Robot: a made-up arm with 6 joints.
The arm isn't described. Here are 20 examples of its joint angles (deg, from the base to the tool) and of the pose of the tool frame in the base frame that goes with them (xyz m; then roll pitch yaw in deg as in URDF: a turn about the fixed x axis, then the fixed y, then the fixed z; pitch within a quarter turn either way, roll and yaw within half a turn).
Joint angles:
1: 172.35 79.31 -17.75 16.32 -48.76 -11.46
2: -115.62 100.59 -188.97 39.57 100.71 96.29
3: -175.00 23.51 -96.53 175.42 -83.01 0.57
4: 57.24 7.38 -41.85 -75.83 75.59 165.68
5: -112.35 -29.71 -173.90 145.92 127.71 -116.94
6: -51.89 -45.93 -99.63 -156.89 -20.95 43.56
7: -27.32 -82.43 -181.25 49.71 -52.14 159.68
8: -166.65 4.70 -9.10 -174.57 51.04 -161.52
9: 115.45 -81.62 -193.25 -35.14 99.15 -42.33
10: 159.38 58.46 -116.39 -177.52 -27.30 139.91
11: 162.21 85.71 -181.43 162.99 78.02 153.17
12: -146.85 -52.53 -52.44 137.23 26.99 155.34
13: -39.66 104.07 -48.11 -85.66 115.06 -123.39
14: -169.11 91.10 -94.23 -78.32 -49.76 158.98
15: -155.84 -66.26 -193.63 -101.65 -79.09 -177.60
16: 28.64 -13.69 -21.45 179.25 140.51 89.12
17: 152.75 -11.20 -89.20 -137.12 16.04 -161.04
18: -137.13 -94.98 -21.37 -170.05 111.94 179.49
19: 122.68 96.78 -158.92 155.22 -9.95 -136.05
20: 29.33 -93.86 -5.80 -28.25 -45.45 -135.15
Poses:
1: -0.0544 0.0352 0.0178 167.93 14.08 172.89
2: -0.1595 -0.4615 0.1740 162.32 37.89 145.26
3: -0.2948 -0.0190 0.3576 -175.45 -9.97 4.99
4: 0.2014 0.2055 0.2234 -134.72 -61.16 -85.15
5: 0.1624 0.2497 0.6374 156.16 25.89 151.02
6: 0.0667 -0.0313 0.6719 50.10 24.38 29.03
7: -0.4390 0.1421 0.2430 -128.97 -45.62 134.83
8: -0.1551 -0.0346 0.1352 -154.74 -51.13 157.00
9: 0.2558 -0.4219 0.3273 -25.67 -24.84 -96.71
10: -0.3944 0.1443 0.1626 160.80 -24.38 -158.24
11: -0.4965 0.1399 0.3941 17.77 2.42 -46.88
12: -0.1589 -0.0884 0.5535 55.76 -11.19 -27.63
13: -0.0658 -0.0699 -0.0079 10.32 -72.62 58.63
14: -0.2696 -0.1501 -0.0182 -152.89 44.34 122.88
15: 0.3787 0.0757 0.3851 76.59 -10.08 35.50
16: 0.2124 0.1174 0.3811 4.35 0.50 118.38
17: -0.3003 0.1263 0.5668 -66.12 -22.98 41.25
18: 0.0096 0.0312 0.5450 -13.89 47.74 36.61
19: -0.2277 0.4118 0.0517 -159.34 -50.20 91.34
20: -0.0027 0.0516 0.4773 1.13 42.55 60.91
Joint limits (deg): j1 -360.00..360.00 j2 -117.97..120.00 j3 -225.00..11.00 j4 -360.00..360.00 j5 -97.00..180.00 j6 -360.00..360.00
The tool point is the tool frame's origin. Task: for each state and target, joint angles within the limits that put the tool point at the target. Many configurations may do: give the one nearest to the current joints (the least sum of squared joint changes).
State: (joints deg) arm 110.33 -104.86 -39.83 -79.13 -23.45 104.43
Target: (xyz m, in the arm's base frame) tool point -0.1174 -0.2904 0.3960
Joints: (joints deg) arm 84.38 -117.97 -72.39 -83.30 -77.39 104.43
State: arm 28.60 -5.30 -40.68 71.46 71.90 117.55
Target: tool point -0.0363 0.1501 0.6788
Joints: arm 75.63 -36.28 -88.93 85.78 85.52 117.55
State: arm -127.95 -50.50 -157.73 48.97 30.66 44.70
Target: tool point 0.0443 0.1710 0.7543
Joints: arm -108.71 -59.98 -112.20 52.76 28.62 44.70
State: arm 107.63 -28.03 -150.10 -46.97 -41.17 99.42
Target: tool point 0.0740 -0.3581 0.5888
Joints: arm 112.57 -46.69 -164.13 -44.58 -49.22 99.42
